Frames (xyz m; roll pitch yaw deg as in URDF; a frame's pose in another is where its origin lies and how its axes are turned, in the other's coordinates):
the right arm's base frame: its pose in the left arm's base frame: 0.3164 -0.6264 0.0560 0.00 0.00 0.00
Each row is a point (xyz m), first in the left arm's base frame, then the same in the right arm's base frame.
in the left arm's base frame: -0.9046 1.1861 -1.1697
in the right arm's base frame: -1.2210 1.8125 -1.2257
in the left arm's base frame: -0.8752 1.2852 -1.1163
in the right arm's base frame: -1.1916 1.9116 -1.1723
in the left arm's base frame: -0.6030 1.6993 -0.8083
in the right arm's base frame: -0.9194 2.3257 -0.8643
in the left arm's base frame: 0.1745 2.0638 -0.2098
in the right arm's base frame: -0.1419 2.6902 -0.2658
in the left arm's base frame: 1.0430 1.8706 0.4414
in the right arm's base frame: 0.7266 2.4970 0.3854
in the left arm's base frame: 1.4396 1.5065 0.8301
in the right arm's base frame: 1.1232 2.1329 0.7741
